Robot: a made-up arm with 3 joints. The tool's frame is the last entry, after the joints. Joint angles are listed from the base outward. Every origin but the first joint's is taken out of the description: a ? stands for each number. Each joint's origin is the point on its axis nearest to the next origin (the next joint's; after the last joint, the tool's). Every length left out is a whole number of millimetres.
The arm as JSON. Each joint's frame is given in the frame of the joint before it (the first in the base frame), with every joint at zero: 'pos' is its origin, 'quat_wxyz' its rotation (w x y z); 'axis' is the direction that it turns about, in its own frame. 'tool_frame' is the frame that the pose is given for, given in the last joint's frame.
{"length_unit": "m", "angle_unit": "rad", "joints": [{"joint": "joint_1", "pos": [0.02, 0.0, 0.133], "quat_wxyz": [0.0, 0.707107, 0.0, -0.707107], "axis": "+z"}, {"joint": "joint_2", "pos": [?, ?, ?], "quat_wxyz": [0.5, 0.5, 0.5, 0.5], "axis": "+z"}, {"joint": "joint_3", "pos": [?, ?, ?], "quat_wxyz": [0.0, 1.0, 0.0, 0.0], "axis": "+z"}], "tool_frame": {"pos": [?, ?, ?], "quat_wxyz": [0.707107, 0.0, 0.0, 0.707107]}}
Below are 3 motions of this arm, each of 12 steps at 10 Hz.
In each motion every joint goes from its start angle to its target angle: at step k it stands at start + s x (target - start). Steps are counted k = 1, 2, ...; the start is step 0. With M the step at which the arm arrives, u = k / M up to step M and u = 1 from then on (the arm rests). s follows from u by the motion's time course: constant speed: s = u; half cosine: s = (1 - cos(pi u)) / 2; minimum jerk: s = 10 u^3 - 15 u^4 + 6 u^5.
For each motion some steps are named. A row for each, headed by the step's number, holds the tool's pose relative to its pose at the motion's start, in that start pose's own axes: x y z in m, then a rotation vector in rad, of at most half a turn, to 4 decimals.
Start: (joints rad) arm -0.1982 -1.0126 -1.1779
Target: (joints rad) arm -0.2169 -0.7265 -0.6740
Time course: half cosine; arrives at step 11
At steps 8, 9, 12:
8: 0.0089 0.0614 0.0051 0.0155 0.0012 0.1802
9: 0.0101 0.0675 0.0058 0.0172 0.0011 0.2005
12: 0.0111 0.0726 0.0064 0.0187 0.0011 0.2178

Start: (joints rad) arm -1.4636 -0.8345 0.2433
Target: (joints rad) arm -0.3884 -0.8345 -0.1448
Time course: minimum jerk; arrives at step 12
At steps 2, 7, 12:
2: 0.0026 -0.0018 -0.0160 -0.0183 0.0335 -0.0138
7: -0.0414 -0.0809 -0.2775 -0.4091 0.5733 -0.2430
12: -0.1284 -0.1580 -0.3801 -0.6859 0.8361 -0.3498

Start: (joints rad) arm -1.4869 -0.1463 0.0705
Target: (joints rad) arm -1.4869 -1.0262 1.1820
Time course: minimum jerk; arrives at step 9
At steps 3, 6, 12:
3: -0.0945 0.0684 0.0000 0.0000 0.0000 0.4179
6: -0.4149 0.0573 0.0000 0.0000 0.0000 1.5735
12: -0.5069 -0.0187 0.0000 0.0000 0.0000 1.9914

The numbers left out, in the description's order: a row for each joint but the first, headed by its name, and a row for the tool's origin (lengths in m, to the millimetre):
joint_2: -0.04 -0.052 0.0
joint_3: -0.187 -0.048 0.0
tool: -0.111 0.172 0.0

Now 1 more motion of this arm.
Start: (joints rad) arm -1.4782 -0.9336 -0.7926
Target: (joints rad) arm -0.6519 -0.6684 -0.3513
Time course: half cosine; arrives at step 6
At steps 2, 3, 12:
2: 0.0062 0.0144 -0.0727 -0.2039 0.0335 0.0439
3: 0.0103 0.0120 -0.1494 -0.4062 0.0760 0.0868
12: 0.0113 -0.0459 -0.2980 -0.8057 0.1878 0.1660

